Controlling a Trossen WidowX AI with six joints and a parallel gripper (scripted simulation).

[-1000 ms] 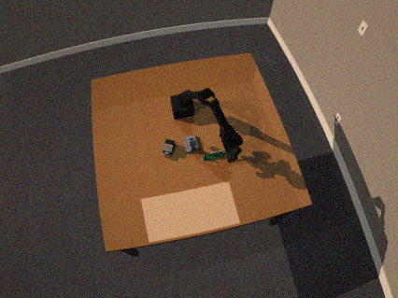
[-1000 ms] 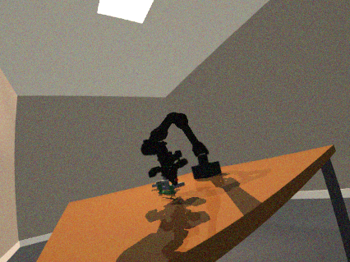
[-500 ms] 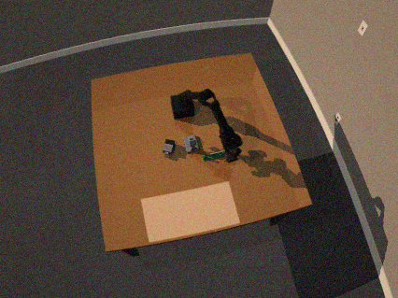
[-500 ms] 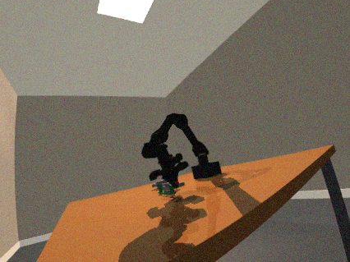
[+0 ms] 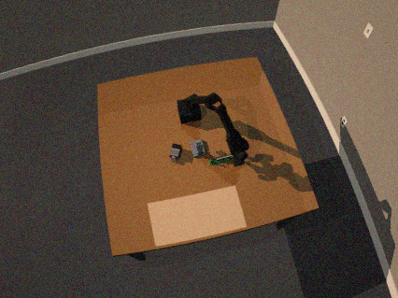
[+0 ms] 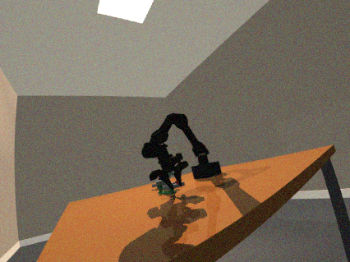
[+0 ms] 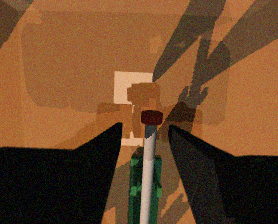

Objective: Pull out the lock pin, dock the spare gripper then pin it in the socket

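The green piece lies 110 mm to the right of my gripper tip. From my gripper tip the other things lie so: mount: 220 mm to the right, 110 mm behind, 30 mm above; spare gripper: 370 mm to the right, 120 mm behind.
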